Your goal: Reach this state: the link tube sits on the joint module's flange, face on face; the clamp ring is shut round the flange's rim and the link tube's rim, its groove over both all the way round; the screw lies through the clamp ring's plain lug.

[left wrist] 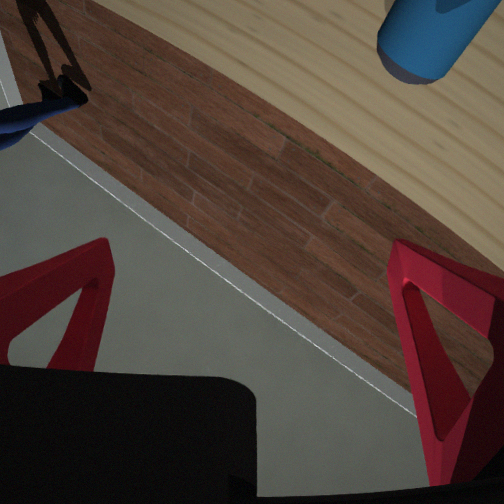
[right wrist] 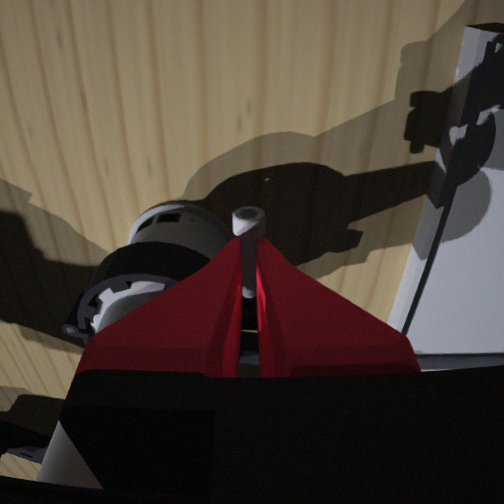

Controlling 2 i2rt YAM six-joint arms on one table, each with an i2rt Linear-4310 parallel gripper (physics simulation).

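Observation:
In the right wrist view my right gripper is shut on the screw, a thin pale pin whose socket head sticks out past the red fingertips. Left of and beyond it stands the grey joint module with a black clamp ring round it and a pale toothed part below. In the left wrist view my left gripper is open and empty, its red fingers wide apart over the table's edge. A blue tube lies on the light wood at the top right of that view.
A white block stands at the right of the right wrist view, partly in shadow. In the left wrist view a brown brick-patterned floor and a grey surface lie below the table edge, with a dark blue shape at the left.

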